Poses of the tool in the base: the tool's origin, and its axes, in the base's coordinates. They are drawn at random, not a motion.
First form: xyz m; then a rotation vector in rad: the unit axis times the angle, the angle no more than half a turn.
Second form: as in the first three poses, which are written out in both.
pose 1, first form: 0.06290, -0.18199, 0.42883, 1.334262, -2.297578, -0.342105
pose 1, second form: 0.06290, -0.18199, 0.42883, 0.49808, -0.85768, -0.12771, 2.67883
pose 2, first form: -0.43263, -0.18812, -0.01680, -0.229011, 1.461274, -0.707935
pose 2, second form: -0.43263, -0.18812, -0.01680, -0.13966, 0.89113, -0.43172, 1.63980
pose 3, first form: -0.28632, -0.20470, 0.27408, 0.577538, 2.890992, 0.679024
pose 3, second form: -0.28632, -0.20470, 0.27408, 0.19090, 0.95560, 0.22445, 3.02530
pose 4, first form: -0.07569, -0.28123, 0.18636, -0.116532, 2.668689, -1.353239
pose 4, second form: -0.07569, -0.28123, 0.18636, -0.03892, 0.89121, -0.45192, 2.99445
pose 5, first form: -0.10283, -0.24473, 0.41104, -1.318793, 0.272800, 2.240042
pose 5, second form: -0.10283, -0.24473, 0.41104, -0.50457, 0.10437, 0.85704, 2.61370
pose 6, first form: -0.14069, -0.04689, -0.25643, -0.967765, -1.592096, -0.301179
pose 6, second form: -0.14069, -0.04689, -0.25643, -0.51277, -0.84357, -0.15958, 1.88734
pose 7, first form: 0.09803, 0.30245, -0.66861, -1.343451, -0.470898, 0.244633
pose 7, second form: 0.09803, 0.30245, -0.66861, -0.93007, -0.32600, 0.16936, 1.44446
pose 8, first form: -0.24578, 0.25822, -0.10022, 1.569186, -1.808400, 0.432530
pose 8, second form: -0.24578, 0.25822, -0.10022, 0.64495, -0.74326, 0.17777, 2.43305
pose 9, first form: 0.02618, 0.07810, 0.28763, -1.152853, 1.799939, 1.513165
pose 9, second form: 0.02618, 0.07810, 0.28763, -0.44021, 0.68729, 0.57779, 2.61888
